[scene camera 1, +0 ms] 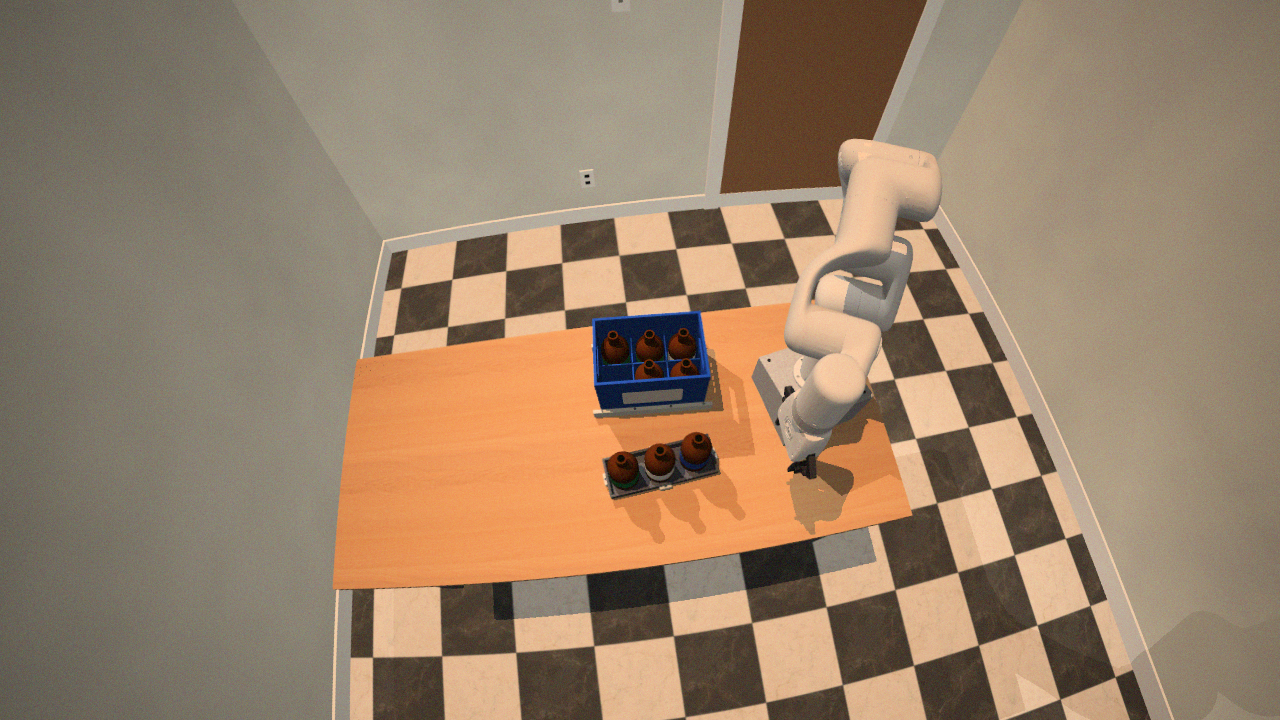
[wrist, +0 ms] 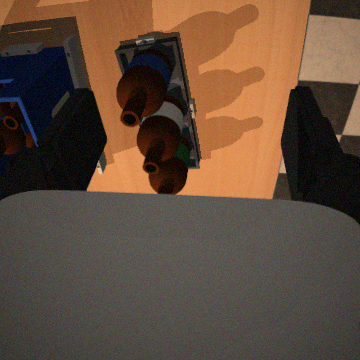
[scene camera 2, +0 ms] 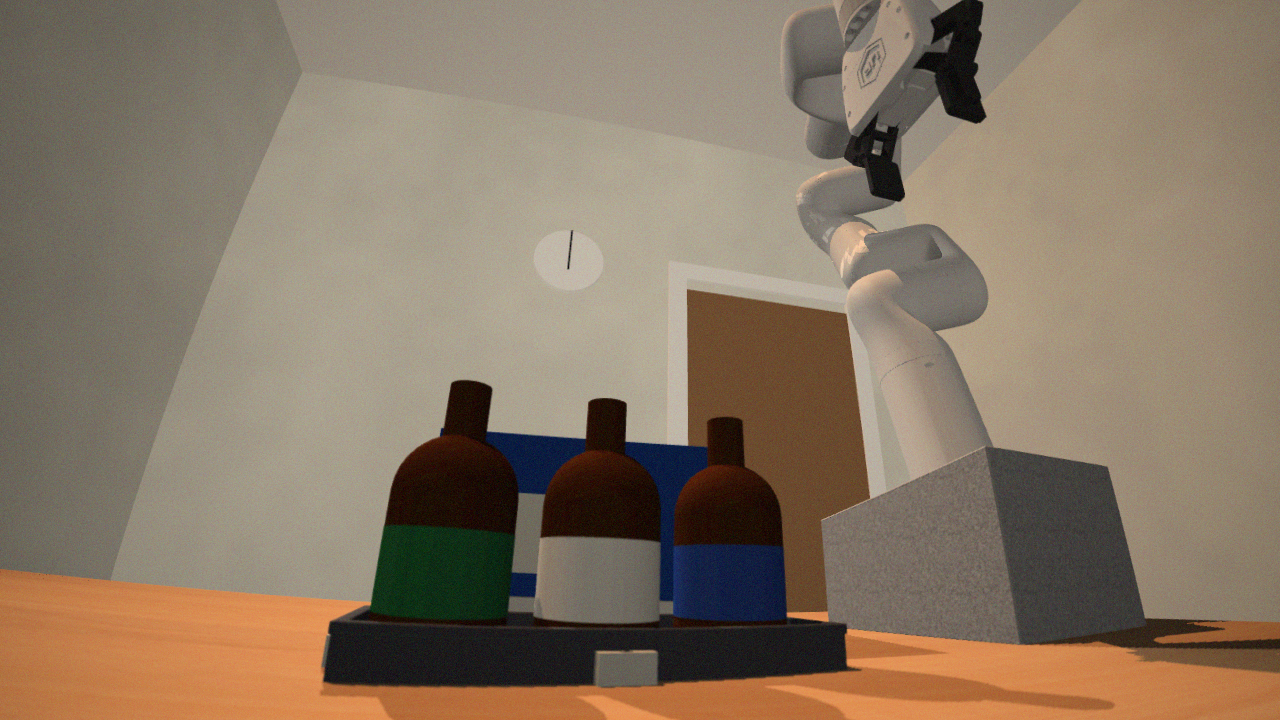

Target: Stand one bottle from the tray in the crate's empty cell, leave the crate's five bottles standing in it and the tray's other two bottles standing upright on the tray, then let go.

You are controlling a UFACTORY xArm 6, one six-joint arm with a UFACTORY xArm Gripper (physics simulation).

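Places are measured from the arm's base along level axes (x ahead, y left, z up), in metres.
Where they show: gripper, fingertip midpoint: [scene camera 1: 788, 445] [wrist: 189, 112] [scene camera 2: 924, 160]; arm's base, origin of the base link: [scene camera 2: 962, 495].
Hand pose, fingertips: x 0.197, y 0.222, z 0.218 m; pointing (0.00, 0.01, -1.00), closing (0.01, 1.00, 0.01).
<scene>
Each offset is from my fingertips to the top centre of the thing. "*": to the spot under its first point. Level surfaces: height alone.
Three brown bottles stand upright on the dark tray @[* dz -0.328, dx +0.287, dy -0.040 m] [scene camera 1: 637, 489] [scene camera 2: 447, 658] [wrist: 195, 145]: one green-labelled @[dz -0.194, dx +0.314, dy -0.085 m] [scene camera 1: 622, 469] [scene camera 2: 443, 564] [wrist: 168, 176], one white-labelled @[dz -0.194, dx +0.225, dy -0.091 m] [scene camera 1: 659, 461] [scene camera 2: 599, 573] [wrist: 160, 135], one blue-labelled @[dz -0.194, dx +0.135, dy -0.105 m] [scene camera 1: 696, 450] [scene camera 2: 728, 577] [wrist: 145, 82]. The blue crate @[dz -0.179, dx +0.210, dy -0.347 m] [scene camera 1: 617, 394] [scene camera 2: 680, 461] [wrist: 45, 95] holds five standing bottles; its front-left cell in scene camera 1 is empty. My gripper [scene camera 1: 802, 468] [scene camera 2: 930, 147] [wrist: 189, 112] is open and empty, high above the table, to the right of the tray in scene camera 1.
The wooden table @[dz -0.354 m] [scene camera 1: 465, 465] [scene camera 2: 80, 617] [wrist: 235, 175] bears the crate behind the tray. The grey robot base [scene camera 1: 769, 385] [scene camera 2: 930, 564] stands at the table's right end, right of the crate. In the wrist view, the crate is partly behind the left finger.
</scene>
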